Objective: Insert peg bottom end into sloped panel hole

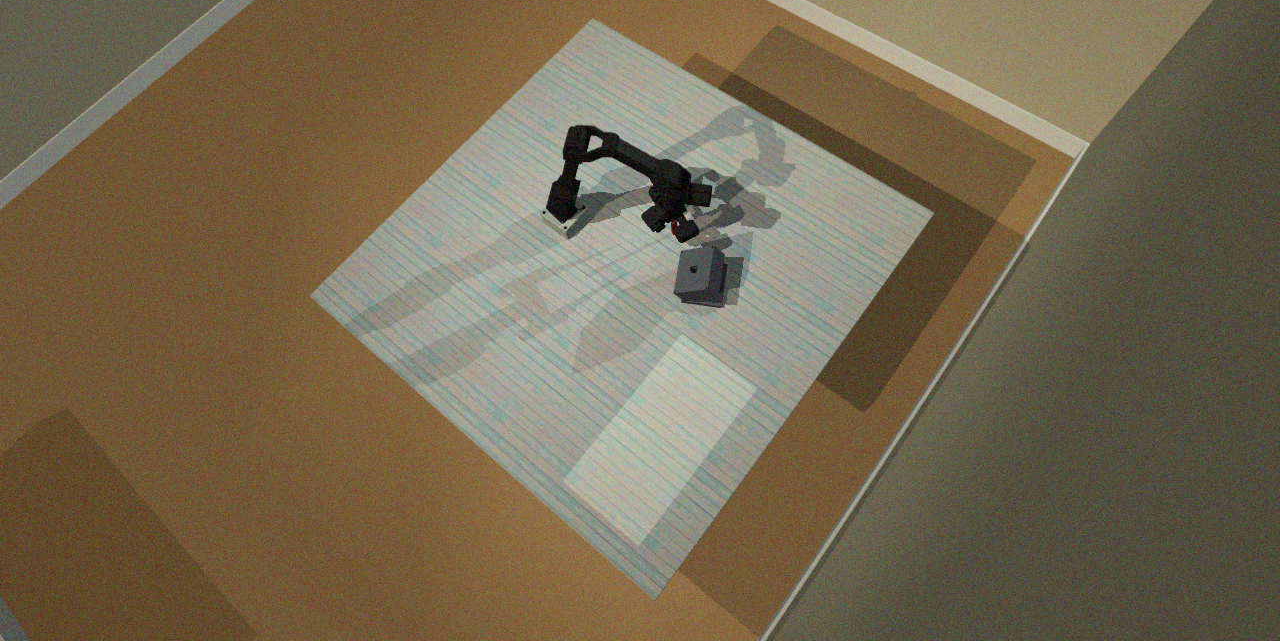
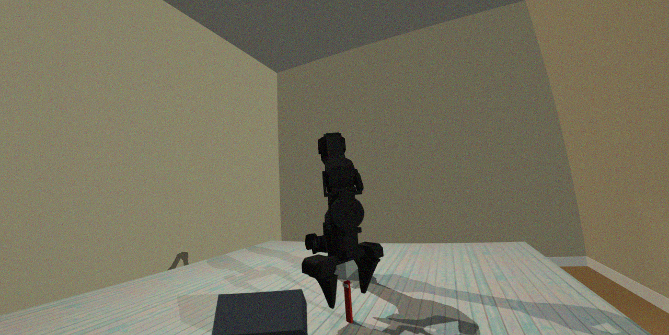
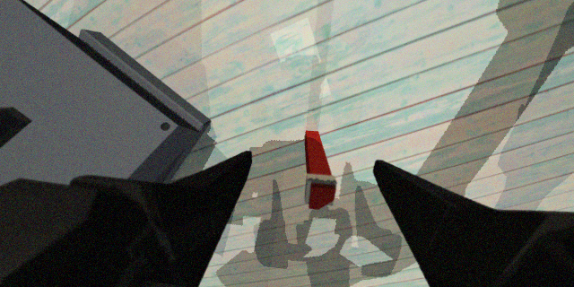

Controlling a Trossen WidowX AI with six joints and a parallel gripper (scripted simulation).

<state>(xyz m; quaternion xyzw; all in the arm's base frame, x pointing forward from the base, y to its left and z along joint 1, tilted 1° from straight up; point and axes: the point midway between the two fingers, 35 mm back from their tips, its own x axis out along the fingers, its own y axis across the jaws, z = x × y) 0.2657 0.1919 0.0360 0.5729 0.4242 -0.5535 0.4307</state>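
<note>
The sloped panel is 16 cm ahead of my gripper tip, 6 cm to the right of it and 2 cm above it. Round my gripper tip: red square peg 1 cm above.
</note>
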